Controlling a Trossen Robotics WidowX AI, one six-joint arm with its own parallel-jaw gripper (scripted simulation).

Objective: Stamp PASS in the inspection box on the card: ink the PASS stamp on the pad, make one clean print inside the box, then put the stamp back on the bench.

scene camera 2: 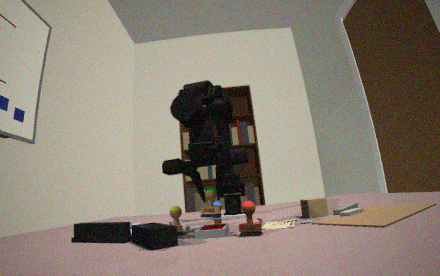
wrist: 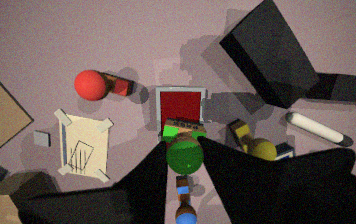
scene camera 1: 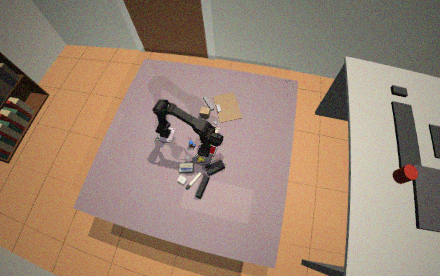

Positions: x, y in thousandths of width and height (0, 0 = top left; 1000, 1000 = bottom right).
Labels:
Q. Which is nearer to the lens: the green-knobbed stamp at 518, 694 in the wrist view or the white cylinder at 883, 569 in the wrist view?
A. The green-knobbed stamp.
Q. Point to a cream card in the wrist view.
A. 235, 632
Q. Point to a yellow-knobbed stamp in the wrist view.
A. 729, 658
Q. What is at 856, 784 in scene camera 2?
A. A cardboard sheet.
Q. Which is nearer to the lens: the red-knobbed stamp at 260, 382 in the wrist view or the white cylinder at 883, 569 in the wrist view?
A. The red-knobbed stamp.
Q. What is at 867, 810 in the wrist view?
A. The gripper.

